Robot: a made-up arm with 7 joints. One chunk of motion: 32 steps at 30 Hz.
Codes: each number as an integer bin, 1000 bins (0 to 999) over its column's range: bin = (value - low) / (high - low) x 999, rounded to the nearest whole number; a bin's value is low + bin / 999 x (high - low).
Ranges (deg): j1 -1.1..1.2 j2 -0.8..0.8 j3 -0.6..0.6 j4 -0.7..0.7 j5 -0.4..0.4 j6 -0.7..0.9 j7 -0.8..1
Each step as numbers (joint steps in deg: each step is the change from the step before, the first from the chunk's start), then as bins.
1 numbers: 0.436 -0.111 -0.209 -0.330 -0.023 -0.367 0.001
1 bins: 667 430 326 264 471 208 445
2 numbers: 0.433 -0.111 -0.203 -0.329 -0.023 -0.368 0.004
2 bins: 666 430 331 265 471 207 446
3 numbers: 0.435 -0.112 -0.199 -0.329 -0.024 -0.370 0.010
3 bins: 667 430 334 265 470 206 450
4 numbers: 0.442 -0.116 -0.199 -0.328 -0.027 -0.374 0.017
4 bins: 670 427 334 265 466 204 453
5 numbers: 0.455 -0.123 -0.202 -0.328 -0.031 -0.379 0.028
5 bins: 675 423 331 265 461 200 460
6 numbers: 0.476 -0.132 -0.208 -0.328 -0.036 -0.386 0.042
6 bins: 685 417 326 265 455 196 467
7 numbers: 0.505 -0.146 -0.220 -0.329 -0.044 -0.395 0.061
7 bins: 697 408 316 265 445 190 478
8 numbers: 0.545 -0.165 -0.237 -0.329 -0.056 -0.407 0.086
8 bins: 715 396 302 265 430 183 492
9 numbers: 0.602 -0.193 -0.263 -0.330 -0.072 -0.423 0.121
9 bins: 739 379 281 264 410 173 511
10 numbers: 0.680 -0.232 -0.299 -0.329 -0.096 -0.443 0.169
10 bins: 773 355 251 265 380 160 538
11 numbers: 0.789 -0.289 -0.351 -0.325 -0.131 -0.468 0.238
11 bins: 820 319 207 268 336 145 576
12 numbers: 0.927 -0.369 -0.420 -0.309 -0.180 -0.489 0.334
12 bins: 880 269 150 279 275 132 629
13 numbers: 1.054 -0.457 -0.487 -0.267 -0.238 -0.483 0.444
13 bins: 936 214 94 309 202 135 690
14 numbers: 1.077 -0.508 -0.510 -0.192 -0.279 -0.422 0.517
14 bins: 946 182 75 362 151 174 731
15 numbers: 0.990 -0.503 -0.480 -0.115 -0.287 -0.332 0.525
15 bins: 908 185 100 417 141 230 735
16 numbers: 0.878 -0.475 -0.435 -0.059 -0.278 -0.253 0.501
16 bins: 859 203 137 457 152 279 722
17 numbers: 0.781 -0.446 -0.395 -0.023 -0.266 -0.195 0.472
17 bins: 817 221 171 483 167 315 706
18 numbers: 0.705 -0.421 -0.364 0.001 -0.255 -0.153 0.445
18 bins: 784 237 196 500 181 342 691
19 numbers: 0.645 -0.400 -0.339 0.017 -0.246 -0.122 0.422
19 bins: 758 250 217 512 192 361 678
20 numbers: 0.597 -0.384 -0.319 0.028 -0.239 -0.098 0.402
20 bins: 737 260 234 519 201 376 667
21 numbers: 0.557 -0.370 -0.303 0.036 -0.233 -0.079 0.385
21 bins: 720 268 247 525 209 388 658
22 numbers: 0.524 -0.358 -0.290 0.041 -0.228 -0.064 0.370
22 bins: 705 276 258 529 215 397 649
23 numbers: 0.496 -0.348 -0.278 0.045 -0.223 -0.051 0.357
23 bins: 693 282 268 532 221 405 642
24 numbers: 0.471 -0.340 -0.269 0.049 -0.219 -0.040 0.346
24 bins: 682 287 276 534 226 412 636
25 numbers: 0.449 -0.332 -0.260 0.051 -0.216 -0.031 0.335
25 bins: 673 292 283 536 230 418 630
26 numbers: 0.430 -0.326 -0.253 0.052 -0.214 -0.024 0.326
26 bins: 665 296 289 537 232 422 625
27 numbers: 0.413 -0.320 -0.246 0.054 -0.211 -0.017 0.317
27 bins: 657 300 295 538 236 426 620
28 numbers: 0.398 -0.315 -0.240 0.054 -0.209 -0.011 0.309
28 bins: 651 303 300 538 239 430 615
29 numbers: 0.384 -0.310 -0.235 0.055 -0.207 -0.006 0.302
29 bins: 645 306 304 539 241 433 612
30 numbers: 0.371 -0.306 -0.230 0.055 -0.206 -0.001 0.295
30 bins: 639 308 308 539 242 436 608
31 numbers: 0.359 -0.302 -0.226 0.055 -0.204 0.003 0.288
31 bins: 634 311 311 539 245 439 604
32 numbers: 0.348 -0.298 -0.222 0.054 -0.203 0.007 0.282
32 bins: 629 313 315 538 246 441 601
